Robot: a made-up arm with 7 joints. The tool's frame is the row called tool.
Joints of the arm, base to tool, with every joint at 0 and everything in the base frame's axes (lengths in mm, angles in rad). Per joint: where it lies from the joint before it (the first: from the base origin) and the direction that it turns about. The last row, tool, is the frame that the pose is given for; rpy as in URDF.
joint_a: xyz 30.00 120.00 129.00 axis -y
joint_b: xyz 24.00 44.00 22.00 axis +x
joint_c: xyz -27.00 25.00 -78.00 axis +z
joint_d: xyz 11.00 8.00 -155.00 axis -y
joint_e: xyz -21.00 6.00 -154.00 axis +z
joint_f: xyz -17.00 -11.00 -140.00 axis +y
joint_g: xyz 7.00 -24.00 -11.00 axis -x
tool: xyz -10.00 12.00 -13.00 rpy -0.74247 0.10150 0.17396
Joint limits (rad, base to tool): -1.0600..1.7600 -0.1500..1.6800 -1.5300..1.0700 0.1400..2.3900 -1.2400..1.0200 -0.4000..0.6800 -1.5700..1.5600
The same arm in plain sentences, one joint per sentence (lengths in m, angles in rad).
The arm has seven revolute joints in a row. What follows holds with every joint at zero, and every direction is one of the base frame's.
The first joint lies 0.0300 m along +x and 0.1200 m along +y and 0.1290 m along +z from the base frame's origin and turns about -y, from -1.0600 to 1.7600 rad.
The second joint lies 0.0240 m along +x and 0.0440 m along +y and 0.0220 m along +z from the first joint and turns about +x, from -0.1500 to 1.6800 rad.
The third joint lies 0.0270 m along -x and 0.0250 m along +y and 0.0780 m along -z from the second joint and turns about +z, from -1.5300 to 1.0700 rad.
The fourth joint lies 0.0110 m along +x and 0.0080 m along +y and 0.1550 m along -z from the third joint and turns about -y, from 0.1400 to 2.3900 rad.
The fifth joint lies 0.0210 m along -x and 0.0060 m along +y and 0.1540 m along -z from the fourth joint and turns about +z, from -1.2400 to 1.0200 rad.
The sixth joint lies 0.0170 m along -x and 0.0110 m along -y and 0.1400 m along -z from the fifth joint and turns about +y, from -0.4000 to 0.6800 rad.
The seventh joint lies 0.0070 m along +x and 0.0240 m along -y and 0.0110 m along -z from the sixth joint and turns about -x, from -1.5700 to 1.5600 rad.
The tool frame, which is the frame that the pose is given for, lies 0.0100 m along -x and 0.0120 m along +y and 0.0130 m along -z from the seventh joint; its axes are the base frame's turned by roll -0.7425, pitch 0.1015 and yaw 0.1740 rad (as in URDF: about the fixed x, then y, then z).

